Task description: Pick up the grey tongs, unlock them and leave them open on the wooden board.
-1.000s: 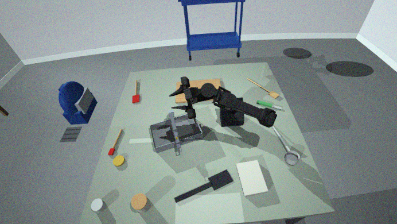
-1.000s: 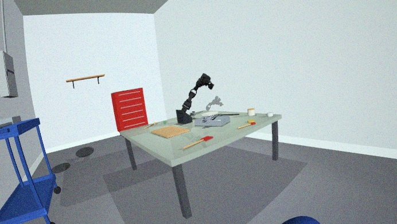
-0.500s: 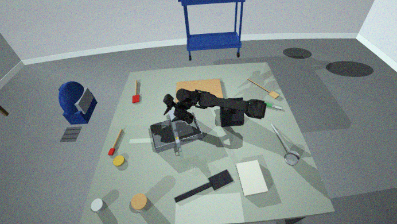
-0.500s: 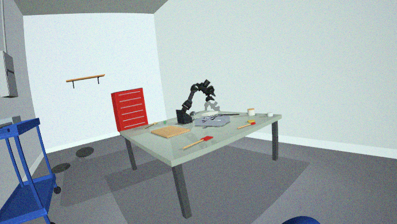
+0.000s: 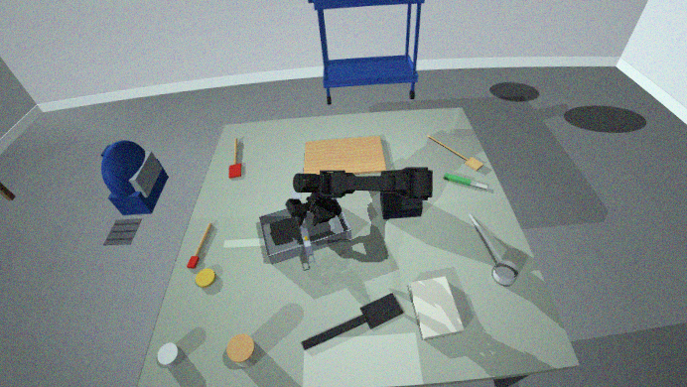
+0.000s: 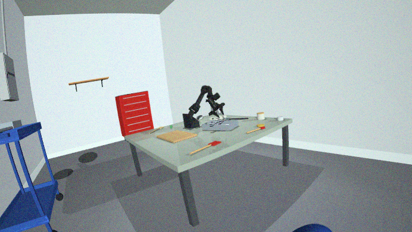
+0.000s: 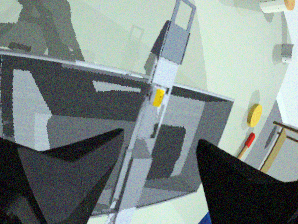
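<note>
Right now the yellow lock piece is 3 cm to the left of my gripper tip and 4 cm below it. From my gripper tip the other things lie so: yellow disc 36 cm ahead, 15 cm to the left, 9 cm below; roasting tin 2 cm ahead, 5 cm to the right, 7 cm below; black spatula 17 cm behind, 30 cm to the left, 10 cm below.
</note>
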